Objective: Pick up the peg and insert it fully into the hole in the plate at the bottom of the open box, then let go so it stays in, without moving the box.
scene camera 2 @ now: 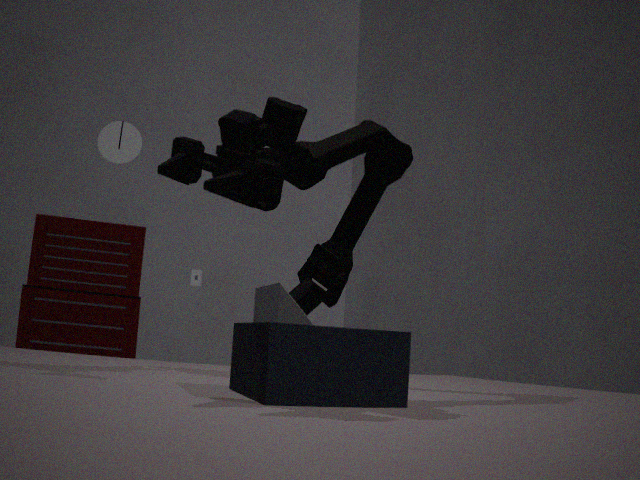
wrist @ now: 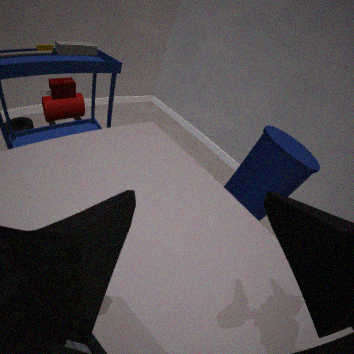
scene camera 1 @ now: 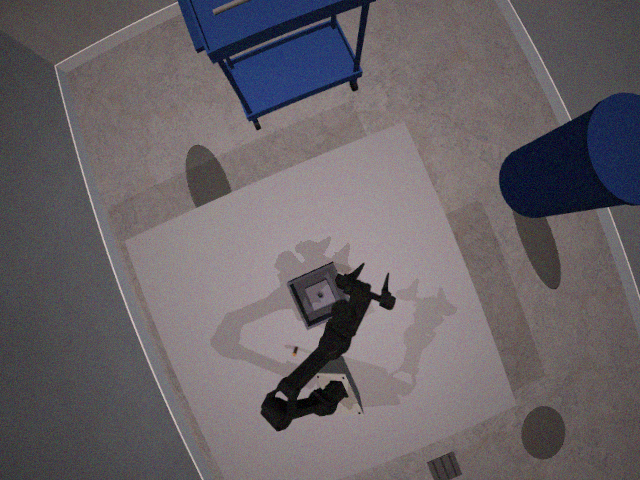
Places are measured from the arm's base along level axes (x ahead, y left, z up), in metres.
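Pixels of known places: gripper, between the fingertips: (scene camera 2: 180, 177) (wrist: 201, 198) (scene camera 1: 376, 268); arm's base, origin of its link: (scene camera 2: 291, 309) (scene camera 1: 339, 388).
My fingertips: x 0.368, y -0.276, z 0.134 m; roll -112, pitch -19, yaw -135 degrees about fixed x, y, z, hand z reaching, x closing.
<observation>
For each thing: its top centre in the pictures, then the offset to it from my fingertips. Level surfaces: height alone.
- small peg, centre of its top: (scene camera 1: 294, 354) dx -0.205, dy +0.390, dz -0.192 m
- open grey box, centre of its top: (scene camera 2: 316, 327) (scene camera 1: 320, 296) dx -0.036, dy +0.210, dz -0.174 m
- light plate, centre of its top: (scene camera 1: 320, 295) dx -0.036, dy +0.210, dz -0.211 m
- table, height of its surface: dz -0.272 m
The small peg (scene camera 1: 294, 351), dark with an orange end, lies on the pale table, left of the arm and below the box in scene camera 1. The open grey box (scene camera 1: 300, 305) (scene camera 2: 336, 366) stands on the table, its right side partly hidden by the arm in scene camera 1. Inside, at its bottom, is a light plate (scene camera 1: 313, 301) with a dark hole (scene camera 1: 320, 295). My gripper (scene camera 1: 375, 269) (scene camera 2: 181, 177) (wrist: 201, 198) is open and empty, high above the table, its fingers spread and pointing outward past the box. The peg does not show in scene camera 2 or the wrist view.
The arm's base stands on a light mounting block (scene camera 2: 273, 304) behind the box in scene camera 2. Beyond the table (scene camera 1: 232, 217) are a blue cart (scene camera 1: 294, 72) (wrist: 60, 66), a blue barrel (scene camera 1: 547, 170) (wrist: 265, 170) and a red cabinet (scene camera 2: 80, 289).
</observation>
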